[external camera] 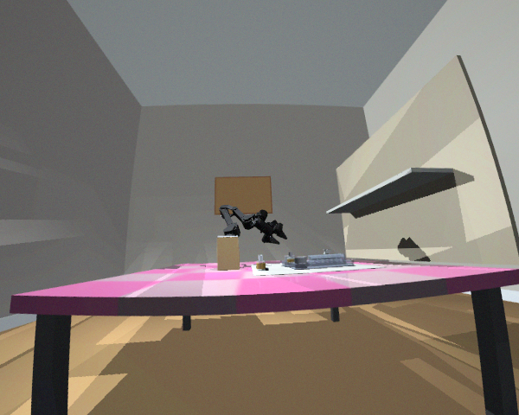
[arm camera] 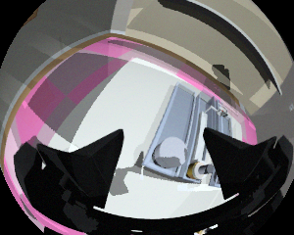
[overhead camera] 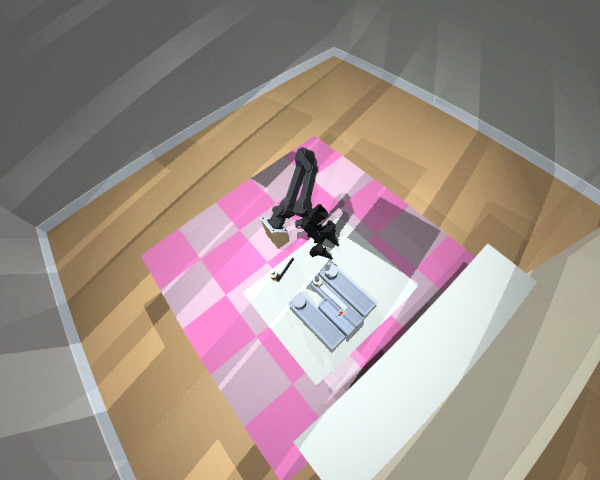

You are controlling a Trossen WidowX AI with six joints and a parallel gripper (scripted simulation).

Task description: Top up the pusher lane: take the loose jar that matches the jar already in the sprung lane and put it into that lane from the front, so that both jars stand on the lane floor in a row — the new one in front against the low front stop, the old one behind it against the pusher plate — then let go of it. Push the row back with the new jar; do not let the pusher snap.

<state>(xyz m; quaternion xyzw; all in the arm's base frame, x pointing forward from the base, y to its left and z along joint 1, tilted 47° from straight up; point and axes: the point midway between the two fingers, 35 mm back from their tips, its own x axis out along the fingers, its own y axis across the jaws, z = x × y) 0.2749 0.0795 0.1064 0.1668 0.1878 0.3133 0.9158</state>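
My gripper tip is now 12 cm past the thin black rod, 21 cm to the left of it and 13 cm above it. From my gripper tip the other things lie so: wall shelf: 53 cm ahead, 6 cm to the right, 23 cm above; then grey lane fixture: 18 cm ahead, 13 cm to the right, 12 cm below; then red mark: 22 cm ahead, 14 cm to the right, 7 cm below.
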